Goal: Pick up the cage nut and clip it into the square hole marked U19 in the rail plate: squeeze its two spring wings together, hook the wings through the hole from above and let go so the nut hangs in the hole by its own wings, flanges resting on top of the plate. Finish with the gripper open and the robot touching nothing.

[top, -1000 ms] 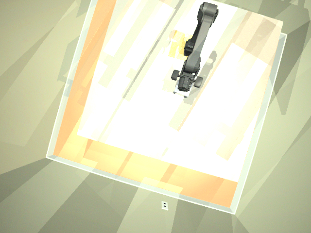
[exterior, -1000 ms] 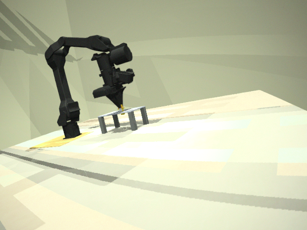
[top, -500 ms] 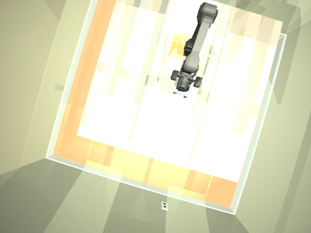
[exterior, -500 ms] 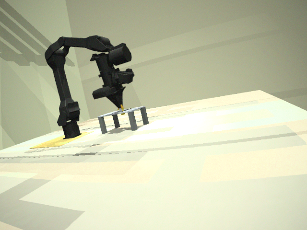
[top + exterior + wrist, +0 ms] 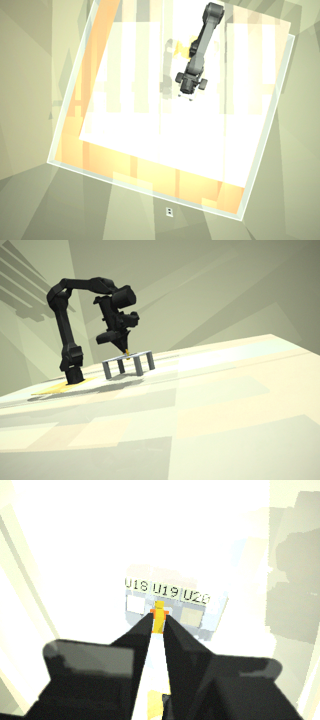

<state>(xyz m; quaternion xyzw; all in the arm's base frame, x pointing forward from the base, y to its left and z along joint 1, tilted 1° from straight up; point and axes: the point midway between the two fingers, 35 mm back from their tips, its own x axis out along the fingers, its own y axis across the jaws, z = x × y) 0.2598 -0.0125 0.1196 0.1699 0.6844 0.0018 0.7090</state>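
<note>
The yellow cage nut lies 10 mm below my gripper tip.
</note>
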